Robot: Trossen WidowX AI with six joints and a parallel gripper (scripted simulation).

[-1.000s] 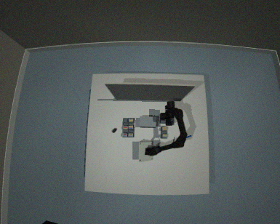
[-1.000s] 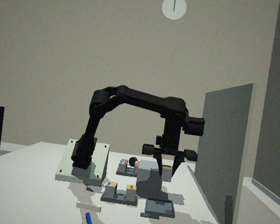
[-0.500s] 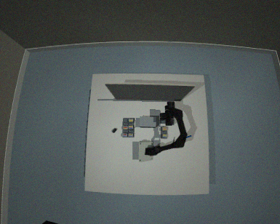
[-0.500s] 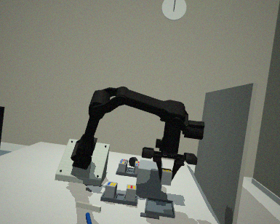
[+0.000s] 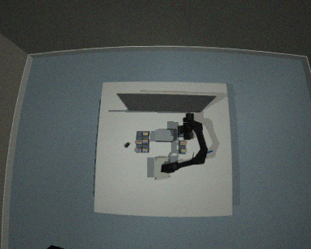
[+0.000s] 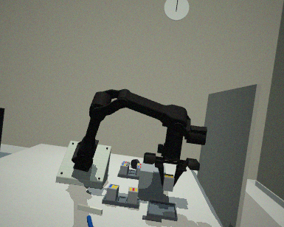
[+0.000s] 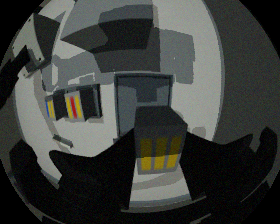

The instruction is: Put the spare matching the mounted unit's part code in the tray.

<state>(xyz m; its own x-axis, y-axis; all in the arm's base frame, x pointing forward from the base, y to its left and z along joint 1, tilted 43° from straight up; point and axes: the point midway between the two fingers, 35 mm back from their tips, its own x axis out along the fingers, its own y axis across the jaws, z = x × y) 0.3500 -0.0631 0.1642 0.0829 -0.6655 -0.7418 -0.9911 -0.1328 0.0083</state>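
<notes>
Right now the dark grey tray is 10 mm behind my gripper tip and 80 mm below it. From my gripper tip the other things lie so: rack (150 mm behind, 80 mm below); then tall grey panel (180 mm ahead, 200 mm to the left, 140 mm above); then mounted unit (70 mm behind, 190 mm to the left, 40 mm below).
</notes>
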